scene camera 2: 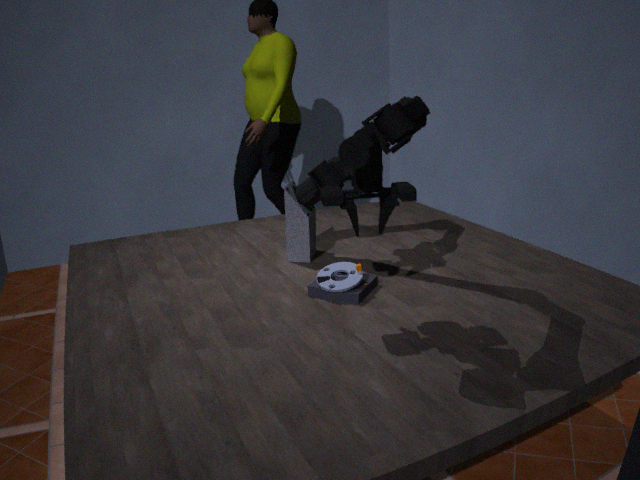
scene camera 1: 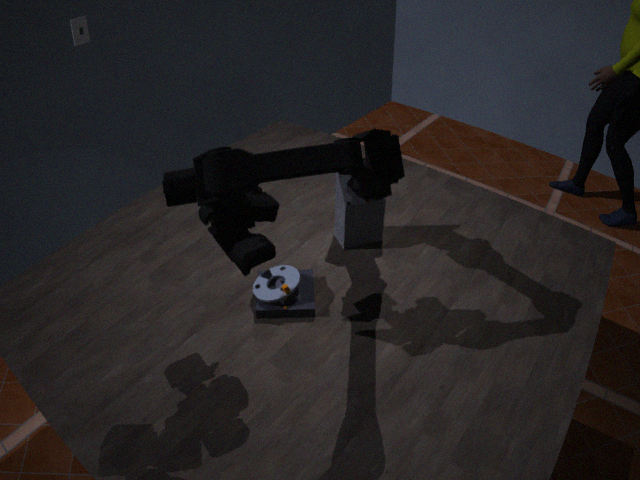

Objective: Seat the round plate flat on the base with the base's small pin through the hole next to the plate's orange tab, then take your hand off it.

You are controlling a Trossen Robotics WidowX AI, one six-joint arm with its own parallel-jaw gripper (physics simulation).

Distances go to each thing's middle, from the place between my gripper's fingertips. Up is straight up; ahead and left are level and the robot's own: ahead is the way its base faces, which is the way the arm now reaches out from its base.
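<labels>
Round pale plate (scene camera 1: pixel 291 275): from my hand, 120 mm below, 100 mm behind, 30 mm to the right of it. Dark square base (scene camera 1: pixel 301 303): 150 mm below my hand, 120 mm behind, 10 mm to the right of it.
</labels>
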